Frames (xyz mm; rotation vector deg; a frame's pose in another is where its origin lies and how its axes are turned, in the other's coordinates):
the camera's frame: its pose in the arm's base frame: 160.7 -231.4 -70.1 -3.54 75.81 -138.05
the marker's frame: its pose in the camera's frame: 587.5 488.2 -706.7 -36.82 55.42 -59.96
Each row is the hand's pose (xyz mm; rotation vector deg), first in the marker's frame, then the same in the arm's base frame.
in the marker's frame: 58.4 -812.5 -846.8 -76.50 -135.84 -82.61
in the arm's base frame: 558.4 242.7 -340.2 -83.97 105.02 66.85
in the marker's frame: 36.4 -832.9 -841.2 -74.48 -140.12 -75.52
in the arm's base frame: 575.0 217.8 -334.4 -81.60 104.37 60.95
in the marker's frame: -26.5 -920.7 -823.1 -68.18 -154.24 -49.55
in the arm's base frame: 634.3 135.5 -292.9 -71.64 98.68 42.74
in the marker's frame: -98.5 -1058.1 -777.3 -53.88 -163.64 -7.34
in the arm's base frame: 700.4 12.3 -211.7 -55.64 90.58 14.92
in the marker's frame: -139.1 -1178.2 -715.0 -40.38 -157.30 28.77
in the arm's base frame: 730.3 -95.9 -126.0 -38.98 85.60 -9.53
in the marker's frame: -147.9 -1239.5 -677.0 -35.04 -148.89 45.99
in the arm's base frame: 734.8 -147.6 -75.1 -28.50 83.86 -21.47
